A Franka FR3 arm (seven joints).
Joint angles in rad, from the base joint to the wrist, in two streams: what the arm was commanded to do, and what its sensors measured. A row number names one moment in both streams.
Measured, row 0:
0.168, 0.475, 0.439, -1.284, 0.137, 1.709, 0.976
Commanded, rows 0 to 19:
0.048, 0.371, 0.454, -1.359, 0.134, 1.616, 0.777
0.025, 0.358, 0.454, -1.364, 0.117, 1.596, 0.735
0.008, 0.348, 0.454, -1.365, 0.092, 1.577, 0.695
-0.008, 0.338, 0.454, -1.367, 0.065, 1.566, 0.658
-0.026, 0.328, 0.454, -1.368, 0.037, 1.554, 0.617
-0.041, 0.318, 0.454, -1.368, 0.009, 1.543, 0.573
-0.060, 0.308, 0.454, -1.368, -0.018, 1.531, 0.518
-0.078, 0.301, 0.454, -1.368, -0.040, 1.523, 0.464
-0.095, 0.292, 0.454, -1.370, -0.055, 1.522, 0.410
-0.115, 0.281, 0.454, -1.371, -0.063, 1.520, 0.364
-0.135, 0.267, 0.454, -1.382, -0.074, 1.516, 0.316
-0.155, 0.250, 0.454, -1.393, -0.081, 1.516, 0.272
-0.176, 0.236, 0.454, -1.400, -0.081, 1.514, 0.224
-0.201, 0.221, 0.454, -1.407, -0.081, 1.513, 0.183
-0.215, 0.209, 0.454, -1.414, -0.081, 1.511, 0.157
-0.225, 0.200, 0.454, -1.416, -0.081, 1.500, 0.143
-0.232, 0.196, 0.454, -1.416, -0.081, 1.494, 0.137
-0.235, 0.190, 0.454, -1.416, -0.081, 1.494, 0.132
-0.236, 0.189, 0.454, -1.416, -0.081, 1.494, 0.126
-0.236, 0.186, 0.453, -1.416, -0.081, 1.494, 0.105
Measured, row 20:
-0.216, 0.223, 0.437, -1.373, -0.069, 1.492, 0.159
